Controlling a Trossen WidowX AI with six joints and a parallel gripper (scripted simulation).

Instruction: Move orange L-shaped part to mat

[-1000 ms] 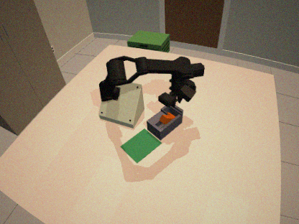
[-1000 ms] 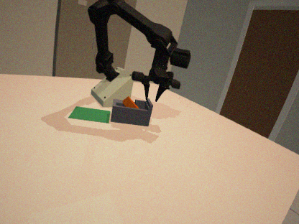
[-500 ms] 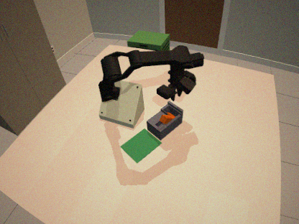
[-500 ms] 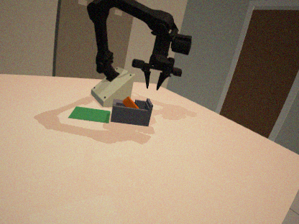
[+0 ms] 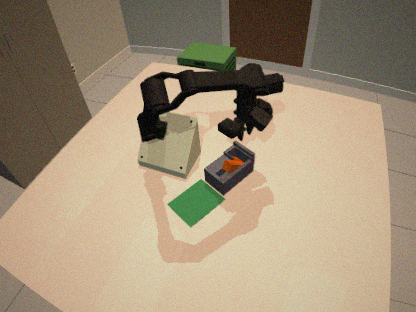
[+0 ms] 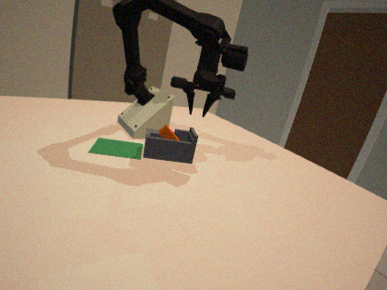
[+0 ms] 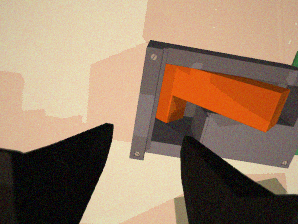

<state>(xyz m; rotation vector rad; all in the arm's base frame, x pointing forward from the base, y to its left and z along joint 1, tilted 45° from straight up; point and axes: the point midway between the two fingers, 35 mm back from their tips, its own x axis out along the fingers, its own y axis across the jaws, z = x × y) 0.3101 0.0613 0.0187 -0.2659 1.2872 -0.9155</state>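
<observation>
The orange L-shaped part is 10 cm below my gripper tip, 4 cm to the right of it and 2 cm behind it. Round my gripper tip: green mat: 20 cm to the right, 16 cm below, 10 cm behind.
</observation>
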